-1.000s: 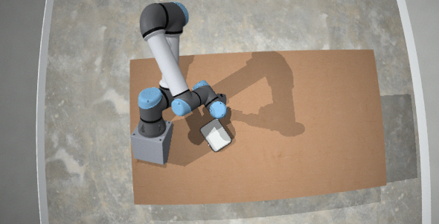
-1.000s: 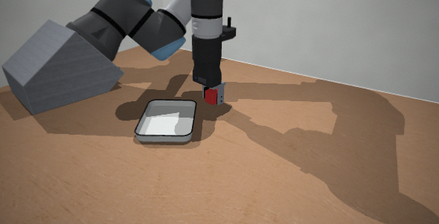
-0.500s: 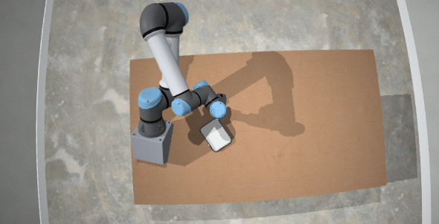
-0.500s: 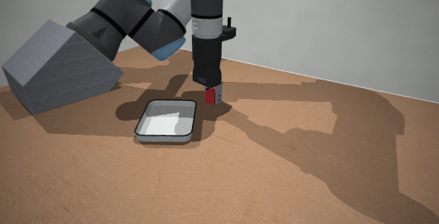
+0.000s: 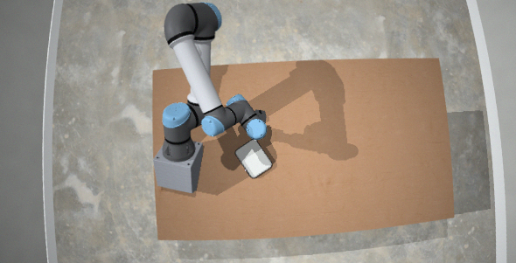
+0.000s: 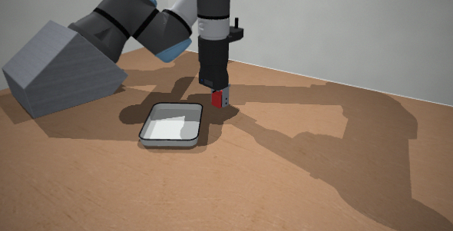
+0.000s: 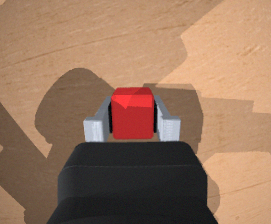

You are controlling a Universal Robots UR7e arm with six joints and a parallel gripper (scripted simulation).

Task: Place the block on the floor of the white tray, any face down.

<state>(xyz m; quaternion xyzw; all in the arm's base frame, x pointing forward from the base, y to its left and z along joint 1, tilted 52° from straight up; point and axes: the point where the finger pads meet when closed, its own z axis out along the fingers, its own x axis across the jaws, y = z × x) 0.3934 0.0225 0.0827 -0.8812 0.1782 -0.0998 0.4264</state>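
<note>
My gripper is now 4 cm past the white tray, 15 cm to the left of it and 1 cm above it. From my hand the other things lie so: red block (right at my hand).
</note>
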